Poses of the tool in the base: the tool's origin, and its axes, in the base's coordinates. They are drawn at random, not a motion.
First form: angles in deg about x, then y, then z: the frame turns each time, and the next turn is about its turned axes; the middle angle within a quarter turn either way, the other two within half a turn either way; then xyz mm.
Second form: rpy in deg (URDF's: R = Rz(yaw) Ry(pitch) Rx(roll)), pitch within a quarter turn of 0, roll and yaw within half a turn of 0; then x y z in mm. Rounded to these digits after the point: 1 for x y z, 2 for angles.
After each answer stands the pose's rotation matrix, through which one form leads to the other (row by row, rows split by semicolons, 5 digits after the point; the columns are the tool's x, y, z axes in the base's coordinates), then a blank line. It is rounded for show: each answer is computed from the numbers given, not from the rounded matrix.
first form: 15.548, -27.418, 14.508, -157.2, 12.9, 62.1
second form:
9.84, -29.78, 8.07, -157.2, 12.9, 62.1
0.85937 -0.22238 -0.46048; 0.12185 0.96361 -0.23794; 0.49663 0.14836 0.85519

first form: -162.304, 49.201, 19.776, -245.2, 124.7, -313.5
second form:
-139.59, -35.16, -41.23, -245.2, 124.7, -313.5
0.61487 -0.22108 0.75701; -0.53887 -0.81864 0.19861; 0.57581 -0.53005 -0.62249

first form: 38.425, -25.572, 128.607, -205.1, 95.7, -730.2
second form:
-42.70, -15.94, 125.83, -205.1, 95.7, -730.2
-0.56285 -0.70490 -0.43164; 0.77959 -0.27920 -0.56061; 0.27466 -0.65205 0.70668

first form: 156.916, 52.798, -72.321, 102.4, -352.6, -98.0
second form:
124.24, 8.69, 79.30, 102.4, -352.6, -98.0
0.18362 0.57607 0.79651; 0.97132 0.01818 -0.23706; -0.15104 0.81720 -0.55622

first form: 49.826, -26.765, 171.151, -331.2, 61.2, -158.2
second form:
-54.24, 9.76, 153.53, -331.2, 61.2, -158.2
-0.88223 -0.13735 -0.45033; 0.43924 -0.58450 -0.68223; -0.16952 -0.79968 0.57599

